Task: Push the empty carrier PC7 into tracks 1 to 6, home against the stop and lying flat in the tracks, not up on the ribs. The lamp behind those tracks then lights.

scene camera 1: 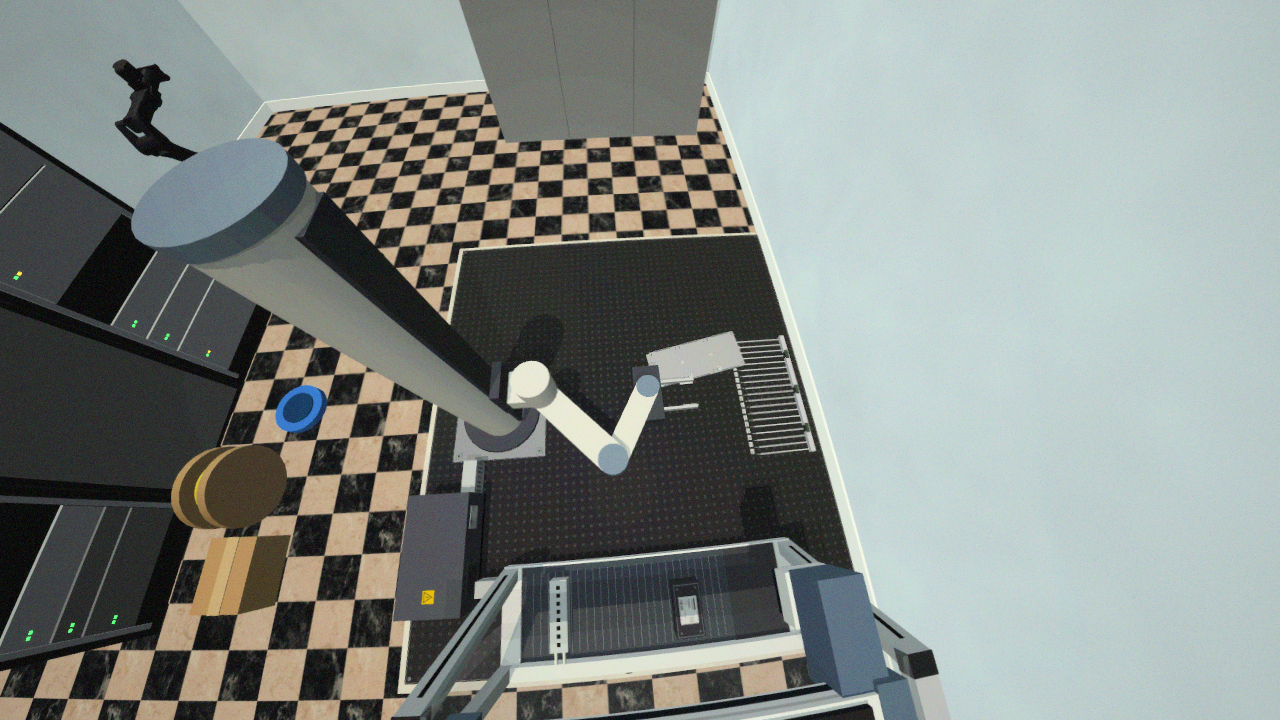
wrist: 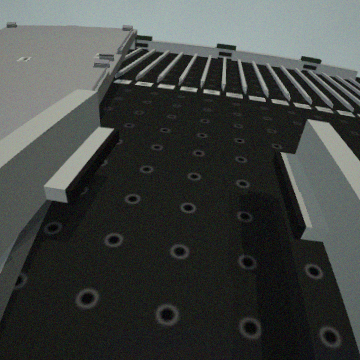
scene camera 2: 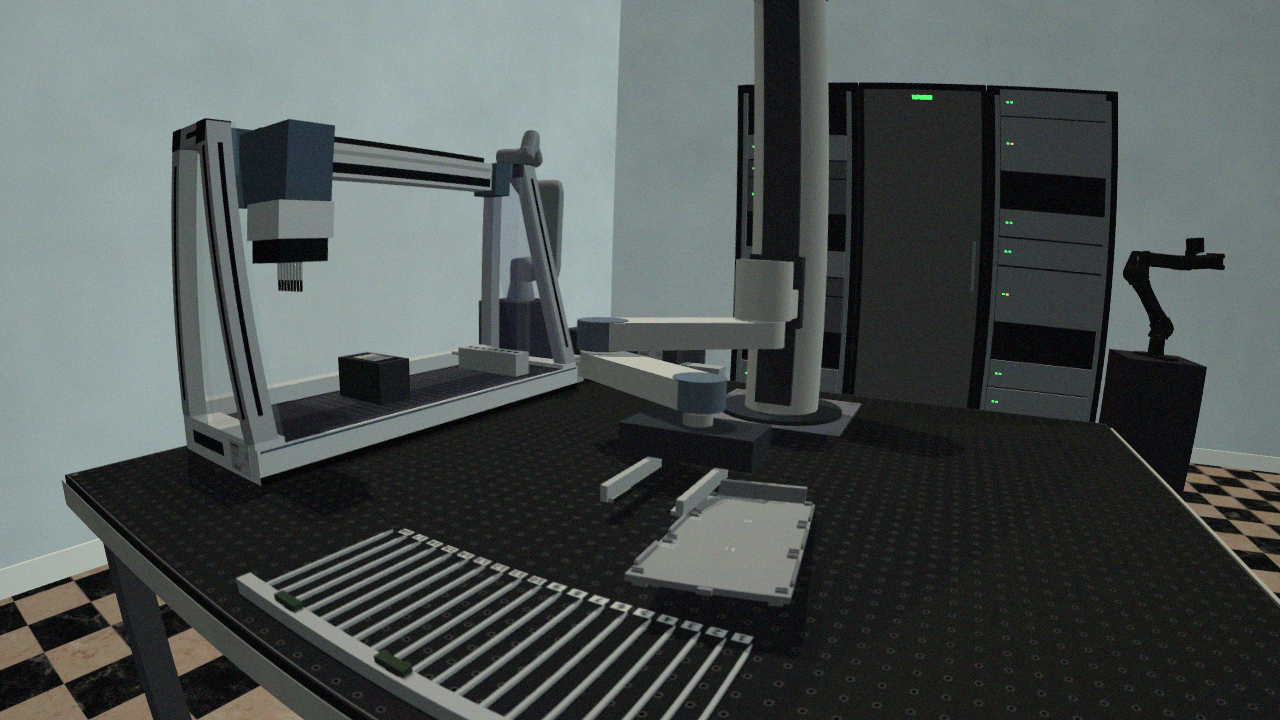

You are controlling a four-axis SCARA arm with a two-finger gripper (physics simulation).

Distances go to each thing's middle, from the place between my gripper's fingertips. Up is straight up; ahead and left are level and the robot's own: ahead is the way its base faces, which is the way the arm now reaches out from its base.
Now: the carrier PC7 (scene camera 2: 746, 541) 120 mm to the left of my hand, 20 mm ahead of it and 10 mm below it. The rest, counted from my hand: track rack (scene camera 1: 809, 439): 260 mm ahead, 20 mm below, 10 mm to the right; dark grey controller box (scene camera 1: 437, 544): 770 mm behind, 410 mm to the right, 20 mm above.
